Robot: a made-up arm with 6 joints. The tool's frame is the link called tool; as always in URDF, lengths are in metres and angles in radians. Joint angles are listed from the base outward. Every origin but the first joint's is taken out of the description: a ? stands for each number. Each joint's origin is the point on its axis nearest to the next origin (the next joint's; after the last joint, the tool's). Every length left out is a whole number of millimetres.
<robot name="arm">
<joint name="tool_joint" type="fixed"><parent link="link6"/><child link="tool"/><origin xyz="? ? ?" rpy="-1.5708 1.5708 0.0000"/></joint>
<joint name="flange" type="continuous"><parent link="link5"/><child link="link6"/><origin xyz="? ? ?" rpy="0.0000 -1.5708 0.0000"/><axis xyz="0 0 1"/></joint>
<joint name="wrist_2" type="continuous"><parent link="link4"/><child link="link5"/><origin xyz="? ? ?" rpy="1.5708 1.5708 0.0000"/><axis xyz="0 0 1"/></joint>
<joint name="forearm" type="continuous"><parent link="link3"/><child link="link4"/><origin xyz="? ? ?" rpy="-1.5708 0.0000 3.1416"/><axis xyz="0 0 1"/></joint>
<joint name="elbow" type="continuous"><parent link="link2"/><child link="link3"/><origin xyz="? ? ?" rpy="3.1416 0.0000 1.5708"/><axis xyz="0 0 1"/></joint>
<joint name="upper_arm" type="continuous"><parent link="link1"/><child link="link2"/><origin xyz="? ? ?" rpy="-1.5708 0.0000 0.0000"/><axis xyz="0 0 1"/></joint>
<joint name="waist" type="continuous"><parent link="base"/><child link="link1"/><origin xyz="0.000 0.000 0.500"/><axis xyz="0 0 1"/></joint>
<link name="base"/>
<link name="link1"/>
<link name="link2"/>
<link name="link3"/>
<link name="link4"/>
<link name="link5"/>
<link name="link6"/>
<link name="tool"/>
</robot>
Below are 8 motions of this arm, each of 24 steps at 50 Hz.
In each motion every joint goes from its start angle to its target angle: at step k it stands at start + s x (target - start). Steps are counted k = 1, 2, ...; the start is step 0. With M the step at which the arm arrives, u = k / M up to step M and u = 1 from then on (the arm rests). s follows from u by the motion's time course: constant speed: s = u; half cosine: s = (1 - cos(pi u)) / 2; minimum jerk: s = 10 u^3 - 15 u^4 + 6 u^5.
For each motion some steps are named. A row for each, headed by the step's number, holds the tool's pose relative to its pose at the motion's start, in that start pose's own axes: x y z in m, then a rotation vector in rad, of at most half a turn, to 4 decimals.
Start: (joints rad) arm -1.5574 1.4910 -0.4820 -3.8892 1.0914 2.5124
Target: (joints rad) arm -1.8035 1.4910 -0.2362 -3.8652 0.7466 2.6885
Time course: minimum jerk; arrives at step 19
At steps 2, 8, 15, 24:
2: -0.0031 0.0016 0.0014 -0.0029 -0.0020 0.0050
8: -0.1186 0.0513 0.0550 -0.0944 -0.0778 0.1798
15: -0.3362 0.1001 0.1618 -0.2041 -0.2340 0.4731
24: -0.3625 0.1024 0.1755 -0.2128 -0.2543 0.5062

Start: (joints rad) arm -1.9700 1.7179 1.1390 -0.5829 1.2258 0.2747
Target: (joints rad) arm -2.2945 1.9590 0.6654 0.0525 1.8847 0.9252
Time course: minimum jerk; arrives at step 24
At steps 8, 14, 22, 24:
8: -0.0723 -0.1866 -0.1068 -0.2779 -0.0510 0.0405
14: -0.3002 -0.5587 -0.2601 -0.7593 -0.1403 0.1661
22: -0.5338 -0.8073 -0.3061 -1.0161 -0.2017 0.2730
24: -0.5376 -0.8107 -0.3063 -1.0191 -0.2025 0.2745

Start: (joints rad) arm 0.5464 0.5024 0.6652 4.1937 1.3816 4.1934
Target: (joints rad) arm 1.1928 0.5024 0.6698 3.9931 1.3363 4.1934
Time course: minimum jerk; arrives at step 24
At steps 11, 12, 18, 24:
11: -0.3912 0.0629 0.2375 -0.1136 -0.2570 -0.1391
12: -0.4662 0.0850 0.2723 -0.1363 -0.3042 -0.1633
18: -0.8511 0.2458 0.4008 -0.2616 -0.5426 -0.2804
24: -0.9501 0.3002 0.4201 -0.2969 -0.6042 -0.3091

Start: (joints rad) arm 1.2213 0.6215 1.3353 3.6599 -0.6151 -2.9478
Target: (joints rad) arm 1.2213 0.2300 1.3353 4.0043 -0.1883 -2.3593
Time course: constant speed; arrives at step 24
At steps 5, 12, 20, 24:
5: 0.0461 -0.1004 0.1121 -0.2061 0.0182 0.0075
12: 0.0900 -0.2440 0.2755 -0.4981 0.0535 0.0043
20: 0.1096 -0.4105 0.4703 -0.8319 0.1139 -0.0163
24: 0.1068 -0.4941 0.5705 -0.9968 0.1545 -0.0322

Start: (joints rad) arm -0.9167 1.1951 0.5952 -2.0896 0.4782 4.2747
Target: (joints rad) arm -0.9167 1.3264 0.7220 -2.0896 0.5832 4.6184
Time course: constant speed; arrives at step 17
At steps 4, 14, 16, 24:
4: 0.0268 0.0086 0.0141 -0.0813 0.0090 0.0236
14: 0.0919 0.0337 0.0509 -0.2845 0.0232 0.0856
16: 0.1045 0.0393 0.0585 -0.3251 0.0245 0.0984
24: 0.1108 0.0422 0.0624 -0.3453 0.0250 0.1049

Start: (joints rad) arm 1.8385 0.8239 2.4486 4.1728 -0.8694 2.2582
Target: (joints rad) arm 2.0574 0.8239 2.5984 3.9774 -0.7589 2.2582
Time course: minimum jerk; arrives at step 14
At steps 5, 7, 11, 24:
5: 0.0323 0.0055 0.0476 0.0417 -0.0695 -0.0710
7: 0.0607 0.0082 0.0978 0.0870 -0.1403 -0.1433
11: 0.0973 0.0066 0.1840 0.1693 -0.2588 -0.2636
24: 0.1018 0.0057 0.1979 0.1831 -0.2778 -0.2827

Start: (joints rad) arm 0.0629 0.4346 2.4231 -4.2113 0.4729 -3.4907
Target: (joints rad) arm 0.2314 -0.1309 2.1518 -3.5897 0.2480 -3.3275
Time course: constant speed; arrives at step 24
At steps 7, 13, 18, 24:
7: 0.0373 0.2179 0.0940 -0.1968 -0.1263 0.0373
13: 0.0364 0.4120 0.1823 -0.3620 -0.2470 0.0646
18: 0.0113 0.5757 0.2594 -0.4968 -0.3556 0.0821
24: -0.0482 0.7708 0.3540 -0.6552 -0.4943 0.0950

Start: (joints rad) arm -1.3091 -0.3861 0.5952 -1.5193 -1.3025 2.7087
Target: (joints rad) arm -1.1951 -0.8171 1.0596 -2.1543 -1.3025 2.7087
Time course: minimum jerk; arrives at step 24
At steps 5, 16, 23, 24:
5: -0.0122 -0.0614 0.0652 -0.0433 -0.0274 -0.0543
16: -0.3284 -0.4849 0.9557 -0.5224 -0.4564 -0.5983
23: -0.4693 -0.4961 1.2334 -0.6584 -0.6166 -0.7227
24: -0.4698 -0.4960 1.2343 -0.6588 -0.6171 -0.7231

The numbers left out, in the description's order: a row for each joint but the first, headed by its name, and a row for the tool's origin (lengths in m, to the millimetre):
tool: 0.000 0.000 0.000
flange: 0.210 0.000 0.000
wrist_2: 0.000 0.000 0.000
forearm: -0.170 0.960 0.000
elbow: 0.000 -1.000 0.000
upper_arm: 0.190 0.000 0.000

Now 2 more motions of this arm.
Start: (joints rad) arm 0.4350 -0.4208 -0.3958 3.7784 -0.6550 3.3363
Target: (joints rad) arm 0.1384 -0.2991 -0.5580 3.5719 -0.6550 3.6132
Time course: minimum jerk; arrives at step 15
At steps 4, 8, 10, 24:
4: -0.0091 0.0001 -0.0532 -0.0196 0.0528 -0.0116
8: -0.0663 -0.0080 -0.2419 -0.0879 0.2481 -0.0528
10: -0.1106 -0.0166 -0.3352 -0.1214 0.3517 -0.0735
24: -0.1600 -0.0262 -0.4172 -0.1509 0.4488 -0.0919

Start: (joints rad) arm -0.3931 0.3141 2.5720 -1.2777 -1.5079 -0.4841
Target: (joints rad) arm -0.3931 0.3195 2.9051 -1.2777 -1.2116 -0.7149
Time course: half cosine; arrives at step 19
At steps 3, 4, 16, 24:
3: -0.0057 0.0169 -0.0072 -0.0049 -0.0201 0.0123
4: -0.0101 0.0294 -0.0129 -0.0086 -0.0350 0.0219
16: -0.1013 0.2469 -0.1564 -0.0759 -0.2690 0.2526
24: -0.1086 0.2611 -0.1696 -0.0808 -0.2824 0.2728

